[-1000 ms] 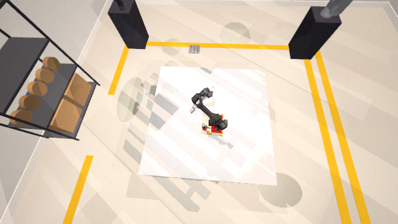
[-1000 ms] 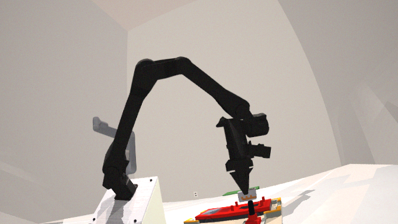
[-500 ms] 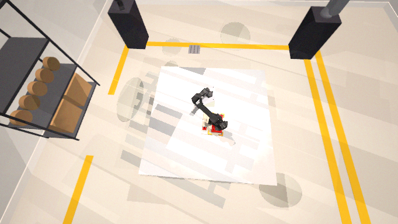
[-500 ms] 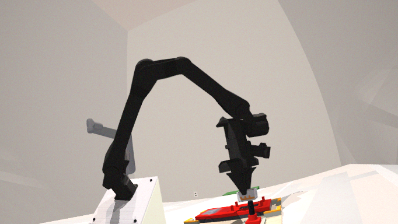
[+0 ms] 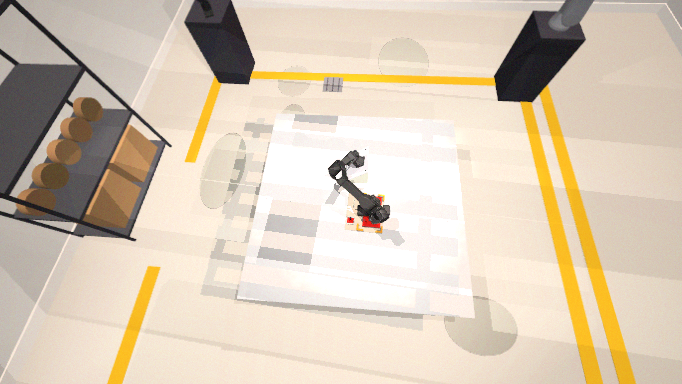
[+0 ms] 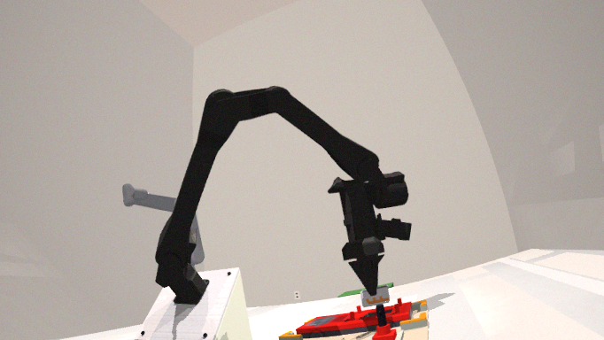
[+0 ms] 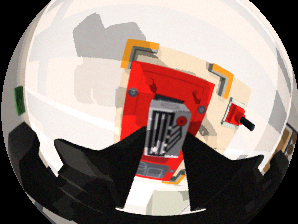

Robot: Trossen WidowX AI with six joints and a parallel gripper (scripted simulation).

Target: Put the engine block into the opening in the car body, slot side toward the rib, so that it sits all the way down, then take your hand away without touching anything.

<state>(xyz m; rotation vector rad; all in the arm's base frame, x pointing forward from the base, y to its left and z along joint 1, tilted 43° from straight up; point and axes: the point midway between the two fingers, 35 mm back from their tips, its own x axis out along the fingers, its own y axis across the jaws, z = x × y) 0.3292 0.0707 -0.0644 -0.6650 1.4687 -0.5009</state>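
The grey engine block is 10 mm below my gripper tip.
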